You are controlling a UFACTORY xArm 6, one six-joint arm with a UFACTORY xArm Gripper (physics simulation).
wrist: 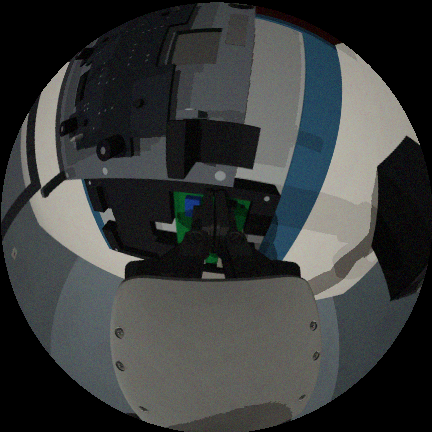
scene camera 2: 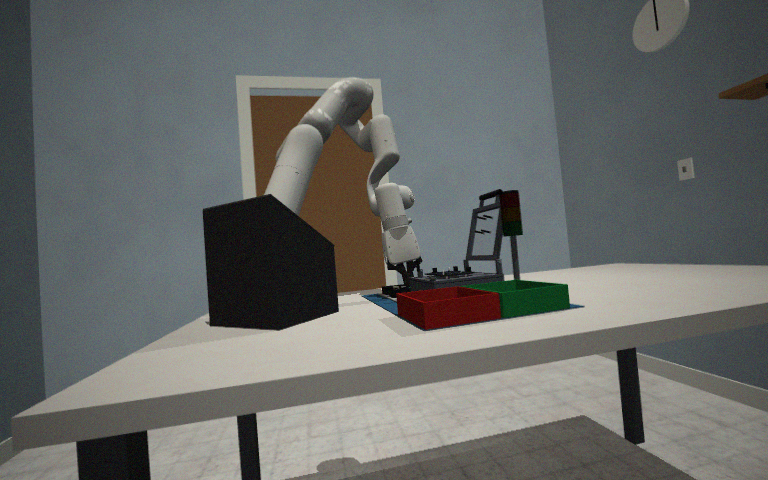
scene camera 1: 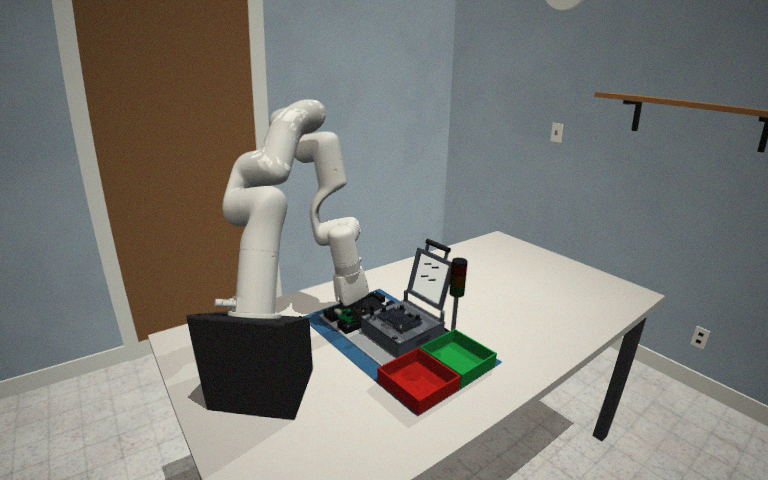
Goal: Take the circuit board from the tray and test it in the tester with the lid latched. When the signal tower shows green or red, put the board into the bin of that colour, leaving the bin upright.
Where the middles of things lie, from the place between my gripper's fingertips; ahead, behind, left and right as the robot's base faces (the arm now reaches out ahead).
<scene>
Now: hand 50 mm to the right of the green circuit board (wrist: pixel 183 201), 10 mm past it and 10 mm above it. Round my hand: clear lid (scene camera 1: pixel 429 281) 210 mm ahead, 150 mm above, 80 mm to the right; then red bin (scene camera 2: pixel 435 308) 320 mm to the right, 30 mm ahead, 10 mm below; then latch lever (wrist: pixel 188 140) 60 mm to the right, 60 mm above, 10 mm ahead.
</scene>
